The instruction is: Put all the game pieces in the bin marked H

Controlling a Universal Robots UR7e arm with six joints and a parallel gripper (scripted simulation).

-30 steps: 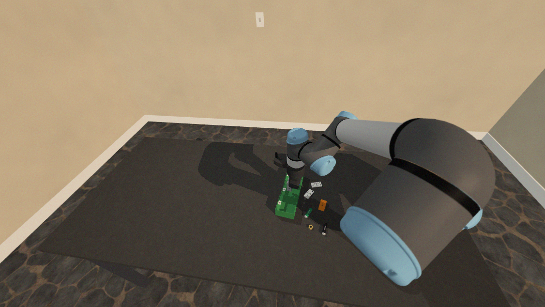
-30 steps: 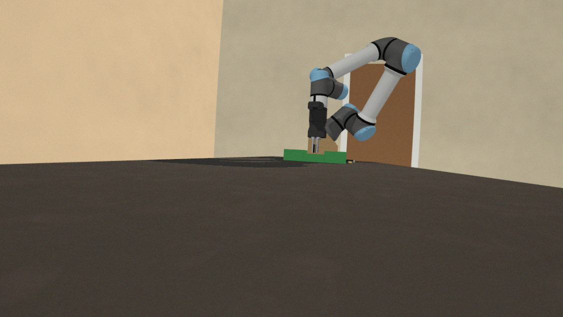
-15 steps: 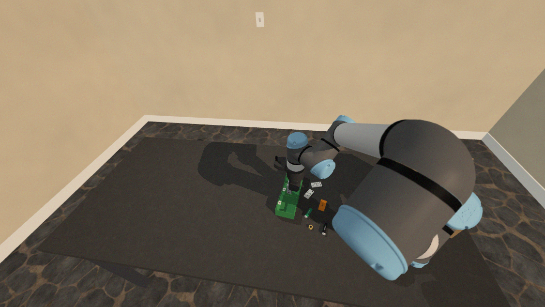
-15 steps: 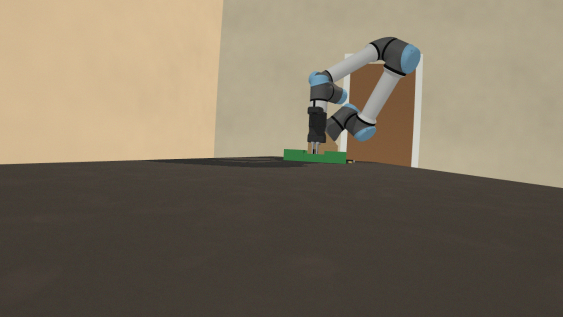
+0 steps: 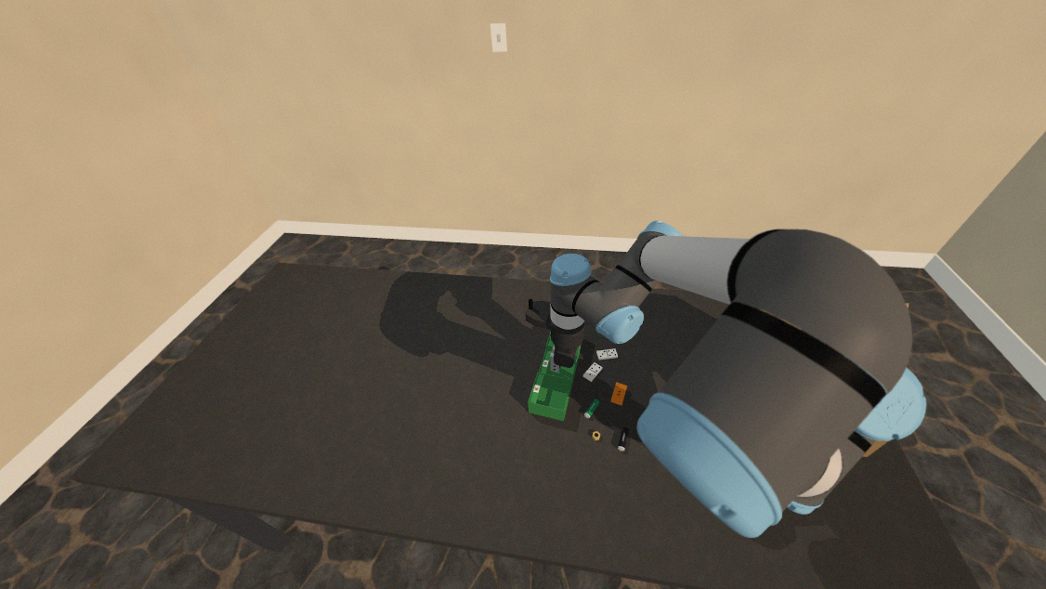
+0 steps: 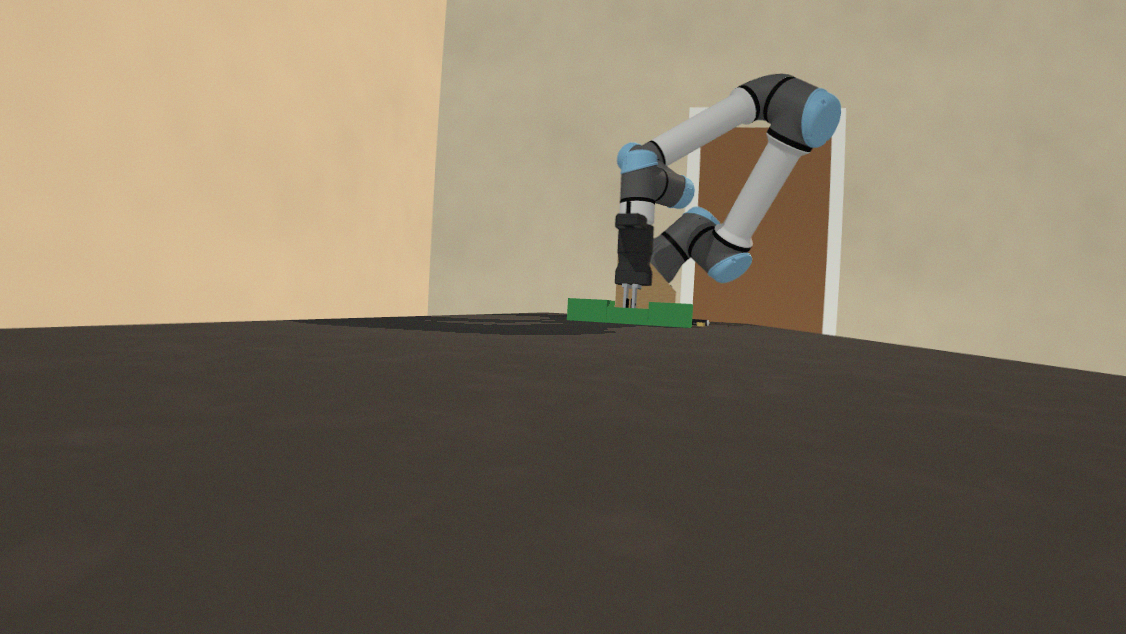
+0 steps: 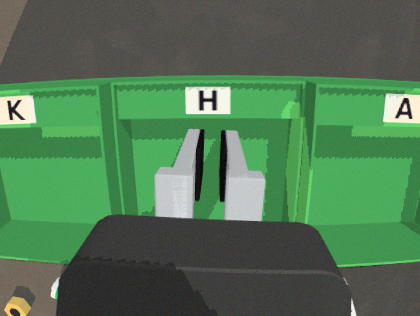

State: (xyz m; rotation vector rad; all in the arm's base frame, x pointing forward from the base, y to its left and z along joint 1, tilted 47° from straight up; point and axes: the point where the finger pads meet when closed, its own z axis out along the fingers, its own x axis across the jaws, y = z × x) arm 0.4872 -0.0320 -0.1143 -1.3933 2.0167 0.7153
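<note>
The green bin marked K is 10 mm below my hand and 10 mm behind it. From my hand the other things lie so: orange block (150 mm behind, 60 mm to the left, 30 mm below); green cylinder (110 mm to the left, 80 mm behind, 30 mm below); white domino (140 mm behind, 50 mm to the right, 30 mm below).
</note>
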